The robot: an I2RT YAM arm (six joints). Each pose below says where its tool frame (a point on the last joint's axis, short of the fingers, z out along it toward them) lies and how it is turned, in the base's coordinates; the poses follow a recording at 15 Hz.
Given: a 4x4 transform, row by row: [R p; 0 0 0 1], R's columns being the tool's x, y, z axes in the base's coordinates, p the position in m. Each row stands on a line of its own.
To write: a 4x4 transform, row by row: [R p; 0 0 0 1], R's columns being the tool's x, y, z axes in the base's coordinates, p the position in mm. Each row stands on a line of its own. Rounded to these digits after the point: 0 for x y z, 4 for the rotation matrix.
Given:
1:
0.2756 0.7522 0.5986 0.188
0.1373 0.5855 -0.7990 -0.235
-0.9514 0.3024 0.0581 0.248
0 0 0 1
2:
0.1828 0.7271 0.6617 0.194
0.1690 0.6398 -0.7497 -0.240
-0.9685 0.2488 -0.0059 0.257
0 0 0 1
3:
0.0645 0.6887 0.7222 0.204
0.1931 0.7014 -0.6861 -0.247
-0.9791 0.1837 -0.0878 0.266
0 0 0 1
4:
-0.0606 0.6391 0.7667 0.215
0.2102 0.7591 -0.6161 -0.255
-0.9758 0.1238 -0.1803 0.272
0 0 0 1
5:
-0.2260 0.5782 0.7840 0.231
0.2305 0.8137 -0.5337 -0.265
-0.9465 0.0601 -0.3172 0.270
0 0 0 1
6:
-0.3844 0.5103 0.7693 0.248
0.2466 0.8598 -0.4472 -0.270
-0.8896 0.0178 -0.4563 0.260
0 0 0 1
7:
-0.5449 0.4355 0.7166 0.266
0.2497 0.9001 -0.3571 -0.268
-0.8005 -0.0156 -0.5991 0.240
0 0 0 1
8:
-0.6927 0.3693 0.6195 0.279
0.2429 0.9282 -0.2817 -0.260
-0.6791 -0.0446 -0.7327 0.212
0 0 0 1
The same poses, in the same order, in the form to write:
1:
0.2756 0.7522 0.5986 188
0.1373 0.5855 -0.7990 -235
-0.9514 0.3024 0.0581 248
0 0 0 1

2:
0.1828 0.7271 0.6617 194
0.1690 0.6398 -0.7497 -240
-0.9685 0.2488 -0.0059 257
0 0 0 1

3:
0.0645 0.6887 0.7222 204
0.1931 0.7014 -0.6861 -247
-0.9791 0.1837 -0.0878 266
0 0 0 1

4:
-0.0606 0.6391 0.7667 215
0.2102 0.7591 -0.6161 -255
-0.9758 0.1238 -0.1803 272
0 0 0 1

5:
-0.2260 0.5782 0.7840 231
0.2305 0.8137 -0.5337 -265
-0.9465 0.0601 -0.3172 270
0 0 0 1

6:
-0.3844 0.5103 0.7693 248
0.2466 0.8598 -0.4472 -270
-0.8896 0.0178 -0.4563 260
0 0 0 1

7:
-0.5449 0.4355 0.7166 266
0.2497 0.9001 -0.3571 -268
-0.8005 -0.0156 -0.5991 240
0 0 0 1

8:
-0.6927 0.3693 0.6195 279
0.2429 0.9282 -0.2817 -260
-0.6791 -0.0446 -0.7327 212
0 0 0 1

